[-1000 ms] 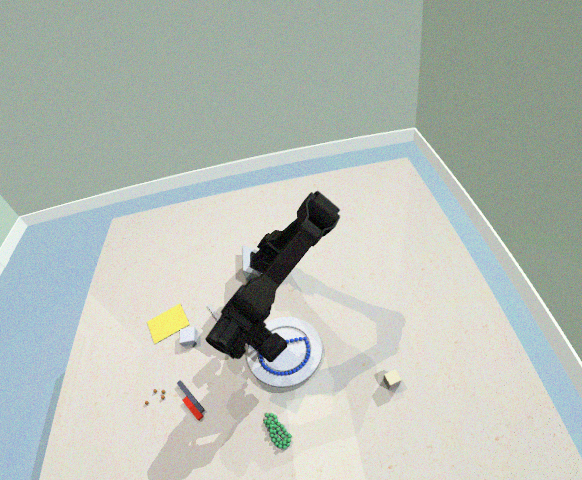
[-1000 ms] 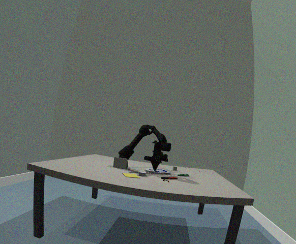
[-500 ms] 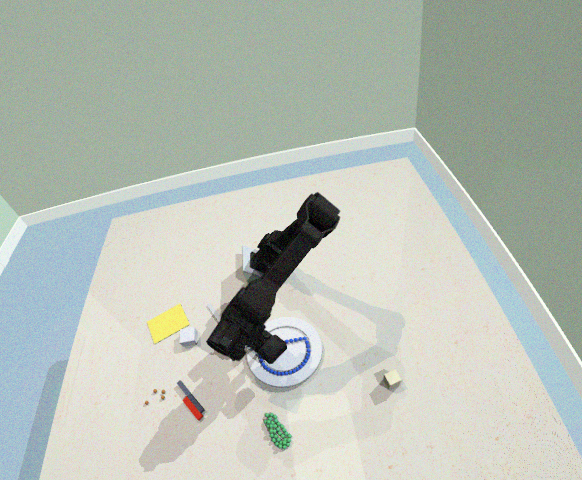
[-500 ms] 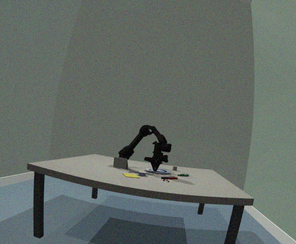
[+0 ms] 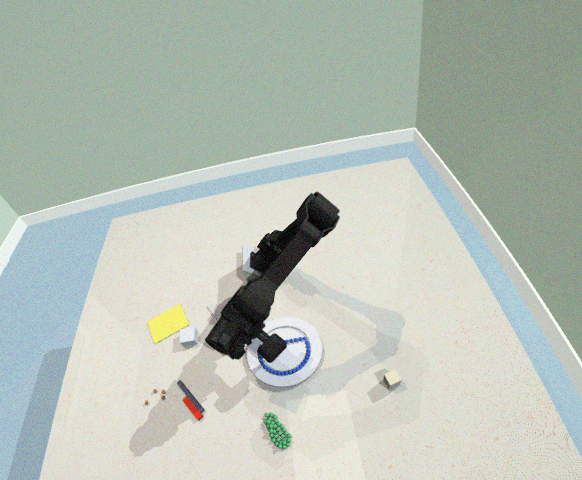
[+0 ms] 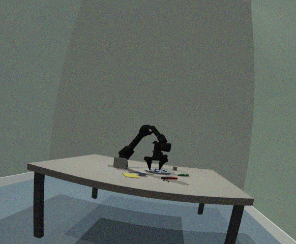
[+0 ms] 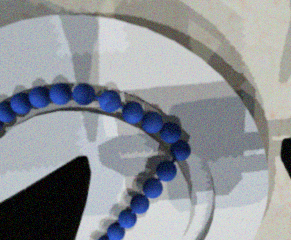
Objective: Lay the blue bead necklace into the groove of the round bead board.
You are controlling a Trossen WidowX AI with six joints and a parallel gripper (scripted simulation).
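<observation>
Right now the round bead board is 2 cm ahead of my gripper tip, 6 cm to the left of it and 1 cm below it. Also, from my gripper tip: white cube: 5 cm behind, 21 cm to the right, 1 cm below; then grey tool: 14 cm ahead, 18 cm to the right, 1 cm below; then stick: 11 cm behind, 13 cm to the right, 2 cm below.
</observation>
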